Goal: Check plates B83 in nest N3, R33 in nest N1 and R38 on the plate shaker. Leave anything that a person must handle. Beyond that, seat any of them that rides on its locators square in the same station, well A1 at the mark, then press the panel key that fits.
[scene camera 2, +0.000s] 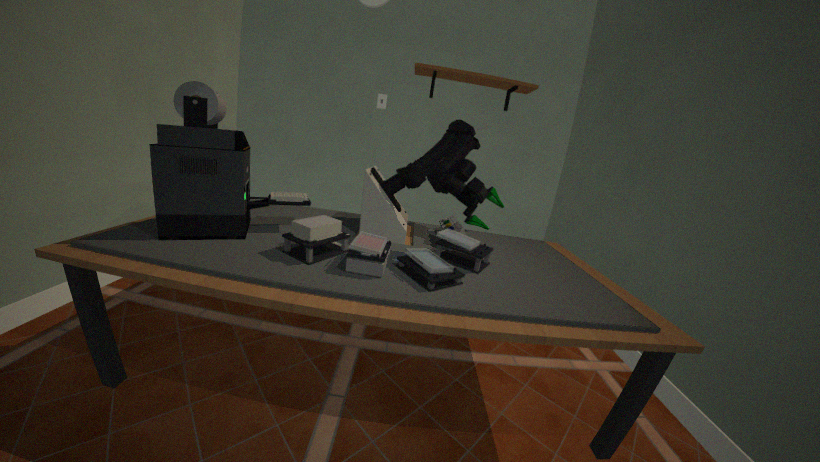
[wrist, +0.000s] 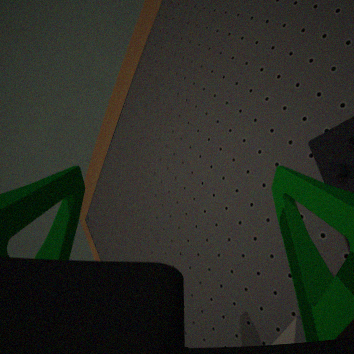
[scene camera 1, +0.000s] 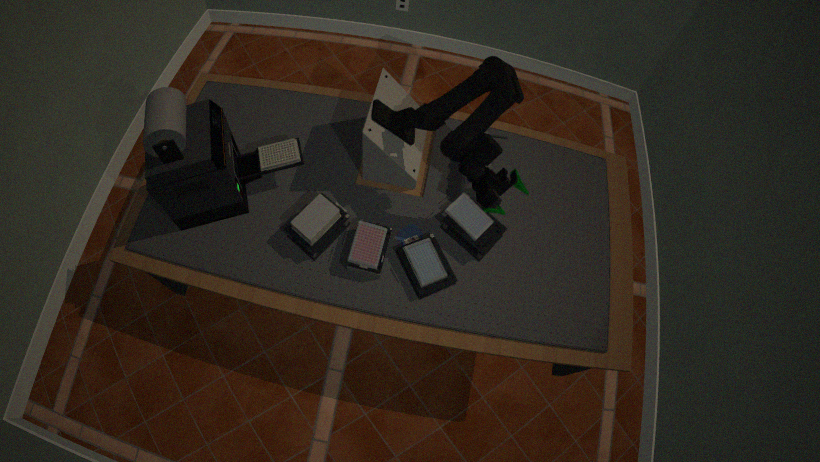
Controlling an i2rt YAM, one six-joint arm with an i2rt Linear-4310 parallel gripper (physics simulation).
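Observation:
My gripper (scene camera 1: 515,203) (scene camera 2: 495,216) (wrist: 178,176) is open and empty, raised beyond the rightmost plate. A deep off-white plate (scene camera 1: 316,218) (scene camera 2: 316,228) sits on a raised black nest at the left. A pink-welled plate (scene camera 1: 368,245) (scene camera 2: 369,243) sits on a pale-sided station. A pale blue plate (scene camera 1: 425,261) (scene camera 2: 429,259) sits on a low black nest. Another pale plate (scene camera 1: 469,216) (scene camera 2: 459,239) sits on the raised right nest. Plate codes, station labels and A1 marks are too small to read. The key panel (scene camera 2: 449,224) is partly visible in scene camera 2 behind the right nest; the arm hides it in scene camera 1.
A black machine (scene camera 1: 197,172) (scene camera 2: 200,183) with a roll on top stands at the left. Its extended tray holds a white plate (scene camera 1: 279,153) (scene camera 2: 289,197). The arm's pale slanted mount (scene camera 1: 385,163) (scene camera 2: 379,213) stands behind the stations. A dark block (wrist: 337,150) enters the wrist view at right.

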